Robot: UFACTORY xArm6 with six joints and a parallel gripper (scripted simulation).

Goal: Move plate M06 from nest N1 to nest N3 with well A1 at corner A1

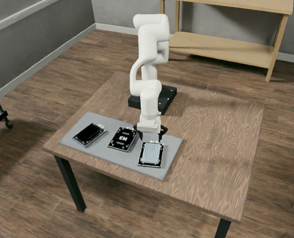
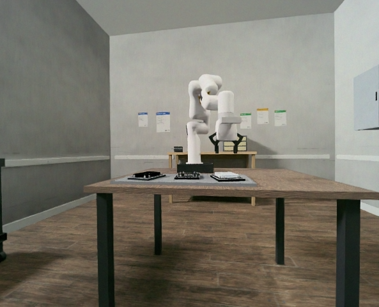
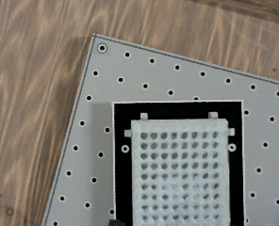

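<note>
Now: the white well plate 110 mm below my hand. From my hand the other things lie so: black plate: 390 mm to the right, 110 mm below, 50 mm ahead; then nest N3: 200 mm to the right, 130 mm below, 20 mm behind; then nest N1: 130 mm below.
</note>
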